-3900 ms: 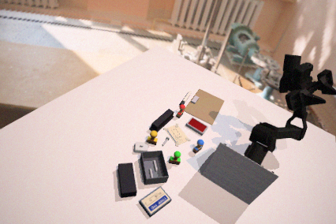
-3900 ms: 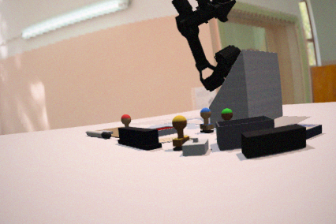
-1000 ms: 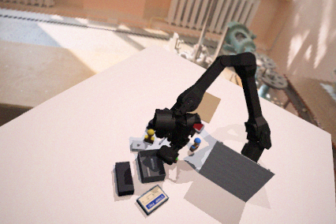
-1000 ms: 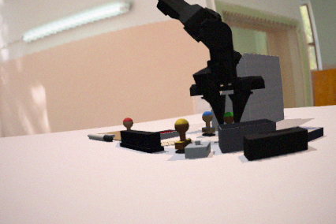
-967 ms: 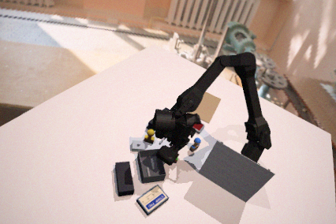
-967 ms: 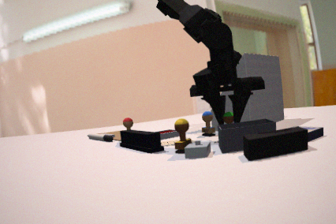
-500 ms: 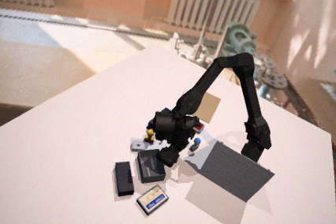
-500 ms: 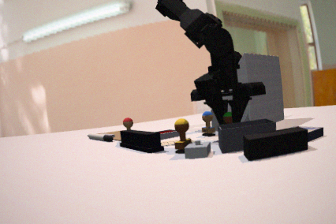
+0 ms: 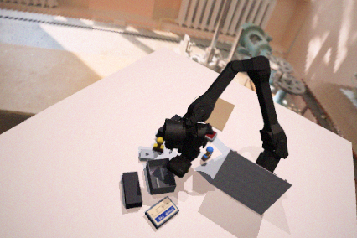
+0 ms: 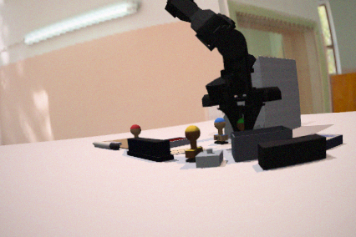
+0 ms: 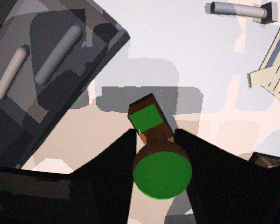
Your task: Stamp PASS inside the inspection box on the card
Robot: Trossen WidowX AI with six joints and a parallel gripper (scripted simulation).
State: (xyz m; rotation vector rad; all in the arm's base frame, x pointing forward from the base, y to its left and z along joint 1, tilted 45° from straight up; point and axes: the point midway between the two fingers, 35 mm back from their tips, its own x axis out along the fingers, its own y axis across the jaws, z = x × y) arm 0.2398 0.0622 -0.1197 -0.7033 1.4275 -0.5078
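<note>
The red ink pad lies 40 mm ahead of my gripper tip, 230 mm to the right of it and 20 mm below it. The rest, counted from my gripper tip: grey tray (40 mm ahead, 90 mm to the left, 10 mm below); screw (90 mm ahead, 60 mm to the right, 20 mm below); green-knobbed stamp (right at my gripper tip).
</note>
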